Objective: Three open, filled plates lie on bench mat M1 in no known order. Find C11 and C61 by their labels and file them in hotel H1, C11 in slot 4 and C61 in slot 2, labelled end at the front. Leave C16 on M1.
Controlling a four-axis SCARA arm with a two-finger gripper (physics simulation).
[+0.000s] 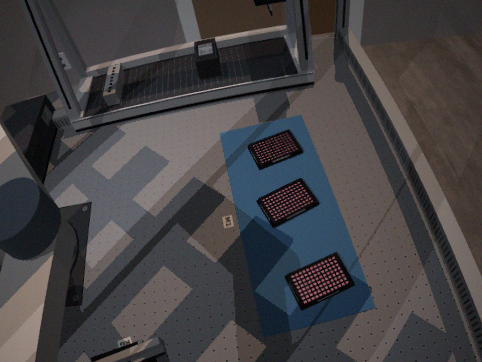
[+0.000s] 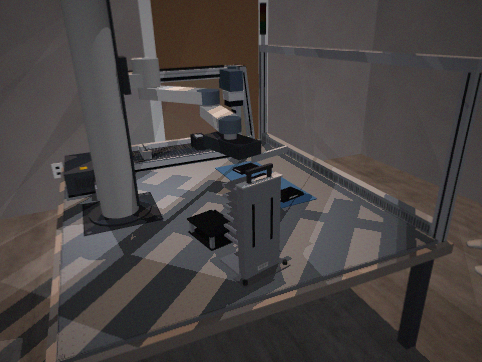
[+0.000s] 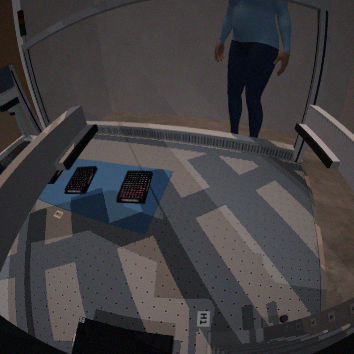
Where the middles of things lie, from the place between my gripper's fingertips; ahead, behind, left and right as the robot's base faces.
I see my gripper 180 mm short of the blue mat M1 (image 1: pixel 271 253), 440 mm to the right of it and 340 mm above it. Also, from my hand: black box (image 2: pixel 72 163) 610 mm behind, 820 mm to the left, 290 mm below; then dark deck (image 1: pixel 184 72) 110 mm behind, 980 mm to the left, 320 mm below.
